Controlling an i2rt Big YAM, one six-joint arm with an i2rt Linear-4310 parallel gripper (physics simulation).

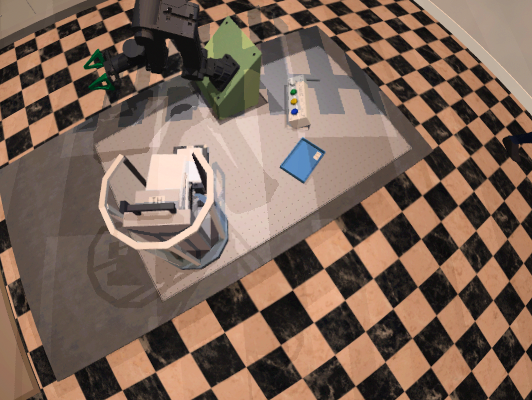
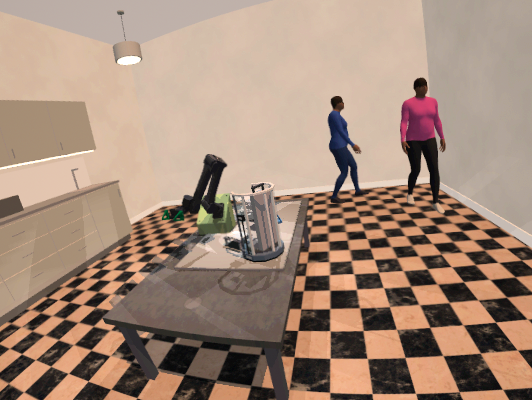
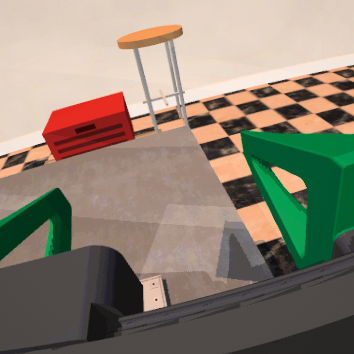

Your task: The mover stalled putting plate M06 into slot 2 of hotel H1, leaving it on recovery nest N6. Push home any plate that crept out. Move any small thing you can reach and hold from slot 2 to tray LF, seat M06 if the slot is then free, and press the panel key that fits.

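Frame: origin at the arm's base, x ahead, y left, z up, level; millimetres.
Seen in the pictures: gripper, between the fingertips: (image 1: pixel 86 78) (image 2: pixel 167 219) (image 3: pixel 149 170); arm's base, origin of its link: (image 1: pixel 225 73) (image 2: pixel 218 210).
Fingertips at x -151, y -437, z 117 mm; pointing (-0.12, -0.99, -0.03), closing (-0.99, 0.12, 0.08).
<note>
Offsets run from my fingertips to a thing's top centre. "pt": to the spot under its first point. Level surfaces: height alone.
My gripper (image 1: pixel 88 78) (image 2: pixel 171 216) (image 3: pixel 149 170) is open, its green fingers wide apart with nothing between them. It hangs beyond the table's edge, away from the hotel. Hotel H1 {dx +560, dy +50, dz +145 mm} (image 1: pixel 160 220) (image 2: pixel 262 220) stands upright on the pale mat, with a handle on top and a round cage of posts. Its slots, plates and any small thing inside cannot be made out. A low dark-and-pale fixture {pt dx +337, dy +149, dz -262 mm} (image 2: pixel 233 244) sits at its foot; whether this is N6 holding M06 is unclear. A blue tray {dx +546, dy +528, dz -250 mm} (image 1: pixel 300 161) has an unreadable label. The key panel {dx +334, dy +660, dz -184 mm} (image 1: pixel 303 111) has green, yellow and blue keys.
The green block (image 1: pixel 246 85) (image 2: pixel 223 220) stands at the arm's base, between the gripper and the panel. The grey table {dz -280 mm} (image 1: pixel 45 250) (image 2: pixel 200 315) (image 3: pixel 125 185) carries the mat {dz -267 mm} (image 1: pixel 250 215). A red toolbox (image 3: pixel 92 122) and a stool (image 3: pixel 150 37) show beyond the table. Two people stand on the floor.
</note>
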